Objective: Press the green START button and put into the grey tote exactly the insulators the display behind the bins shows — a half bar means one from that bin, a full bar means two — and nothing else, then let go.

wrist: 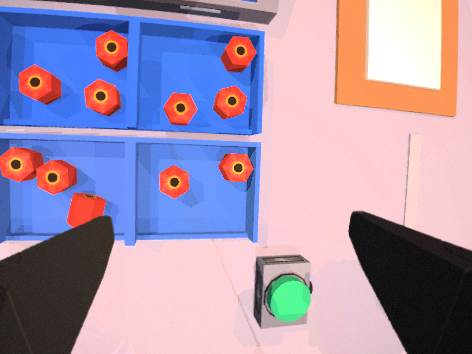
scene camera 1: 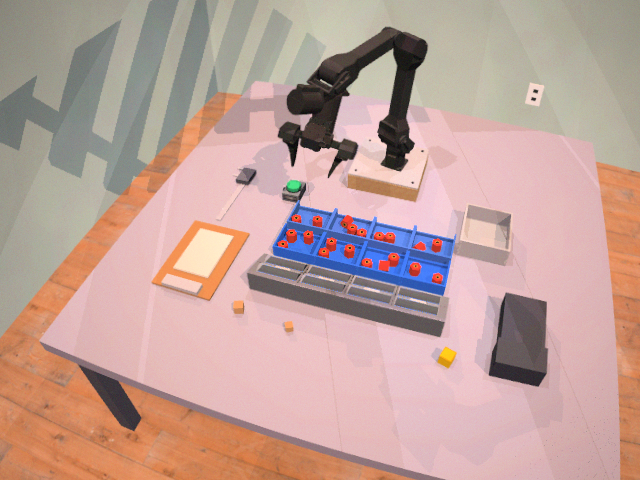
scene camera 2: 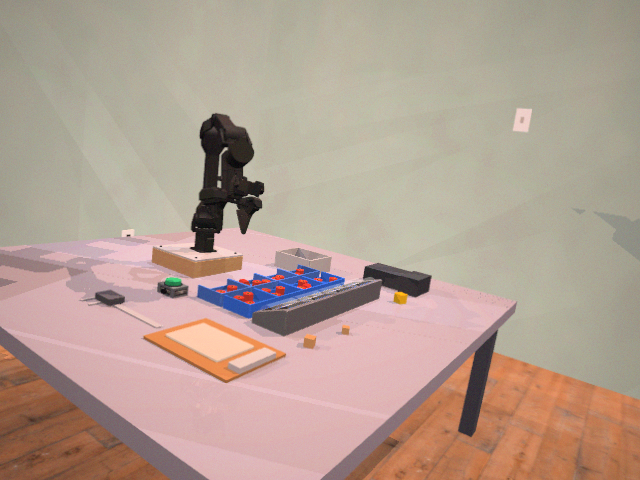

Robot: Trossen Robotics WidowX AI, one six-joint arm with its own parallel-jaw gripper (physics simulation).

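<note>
My gripper (scene camera 1: 311, 171) (scene camera 2: 244, 230) (wrist: 233, 225) is open and empty, high over the table near the green START button (scene camera 1: 293, 186) (scene camera 2: 172, 281) (wrist: 289, 299). In the wrist view the button lies between the fingers, low in the picture. The blue bins (scene camera 1: 315, 262) (scene camera 2: 227, 305) (wrist: 130, 190) stand in two rows and hold red insulators (scene camera 1: 349, 251) (scene camera 2: 279, 290) (wrist: 180, 108), some lying on their sides. The display (scene camera 1: 346, 303) (scene camera 2: 330, 311) (wrist: 262, 16) has grey windows; I see no lit bars, and the wrist view cuts most of it off. The grey tote (scene camera 1: 483, 252) (scene camera 2: 287, 259) has no insulator visible inside.
An orange clipboard (scene camera 1: 232, 248) (scene camera 2: 160, 335) (wrist: 350, 92) lies beside the bins. A black plug-like block (scene camera 1: 246, 176) (scene camera 2: 109, 297) with a pale strip lies beyond the button. Two orange cubes, a yellow cube (scene camera 1: 447, 357) (scene camera 2: 400, 297) and a black box (scene camera 1: 521, 335) (scene camera 2: 395, 279) are on the table.
</note>
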